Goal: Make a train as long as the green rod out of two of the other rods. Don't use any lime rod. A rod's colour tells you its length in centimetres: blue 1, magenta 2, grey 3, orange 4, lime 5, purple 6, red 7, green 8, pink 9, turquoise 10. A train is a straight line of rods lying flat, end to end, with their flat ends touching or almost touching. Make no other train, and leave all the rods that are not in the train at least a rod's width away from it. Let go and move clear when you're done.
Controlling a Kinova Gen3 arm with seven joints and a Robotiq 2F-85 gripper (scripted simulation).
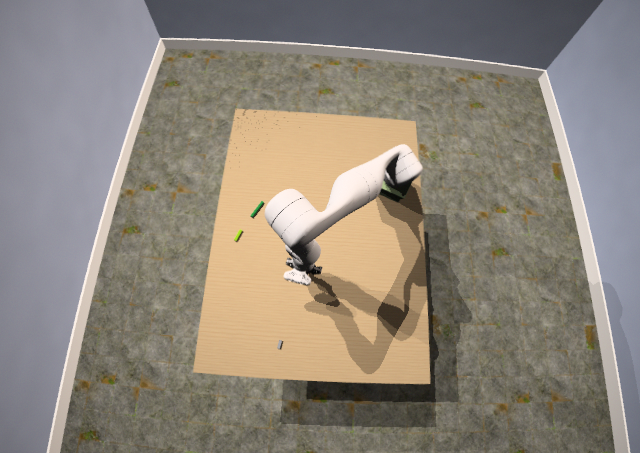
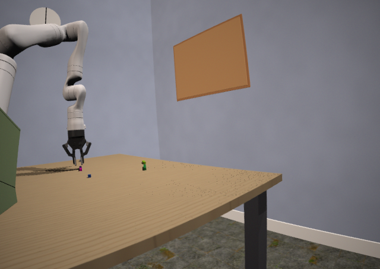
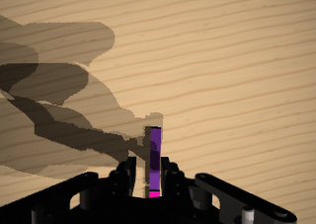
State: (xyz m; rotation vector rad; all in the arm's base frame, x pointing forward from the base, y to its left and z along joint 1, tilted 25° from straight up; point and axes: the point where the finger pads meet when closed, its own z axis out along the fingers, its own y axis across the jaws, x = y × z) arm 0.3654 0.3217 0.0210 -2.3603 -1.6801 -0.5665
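The purple rod lies 1 cm ahead of my hand and 3 cm below it. From my hand the other things lie so: grey rod 9 cm ahead, 27 cm to the left, 3 cm below; blue rod 3 cm behind, 21 cm to the right, 3 cm below; magenta rod 1 cm behind, 4 cm to the right, 3 cm below.
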